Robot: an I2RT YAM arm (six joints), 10 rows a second.
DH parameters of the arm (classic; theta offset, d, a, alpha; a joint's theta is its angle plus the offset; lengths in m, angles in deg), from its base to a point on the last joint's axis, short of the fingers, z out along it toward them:
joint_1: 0 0.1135 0.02 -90
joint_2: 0 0 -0.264 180
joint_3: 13.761 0 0.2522 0
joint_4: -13.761 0 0.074 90
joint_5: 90 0 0 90
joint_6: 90 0.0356 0 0
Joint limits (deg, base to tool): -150..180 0..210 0..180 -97..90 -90..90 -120..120
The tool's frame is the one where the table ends.
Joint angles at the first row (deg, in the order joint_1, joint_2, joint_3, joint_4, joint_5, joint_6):
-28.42 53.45 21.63 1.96 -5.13 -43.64
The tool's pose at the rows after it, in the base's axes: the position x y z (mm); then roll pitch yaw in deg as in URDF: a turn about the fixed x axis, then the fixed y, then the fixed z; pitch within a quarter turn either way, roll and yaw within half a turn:
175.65 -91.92 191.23 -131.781 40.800 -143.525
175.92 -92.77 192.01 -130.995 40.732 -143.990
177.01 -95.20 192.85 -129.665 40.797 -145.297
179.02 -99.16 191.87 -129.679 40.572 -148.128
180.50 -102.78 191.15 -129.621 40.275 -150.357
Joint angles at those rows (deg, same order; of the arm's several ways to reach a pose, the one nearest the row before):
-28.43 53.98 21.63 1.96 -4.47 -43.44
-28.42 54.02 21.63 2.53 -3.46 -43.22
-28.53 54.52 21.63 3.99 -1.47 -42.54
-28.84 55.94 21.96 4.97 0.82 -41.50
-29.21 57.12 22.28 5.69 2.61 -40.82

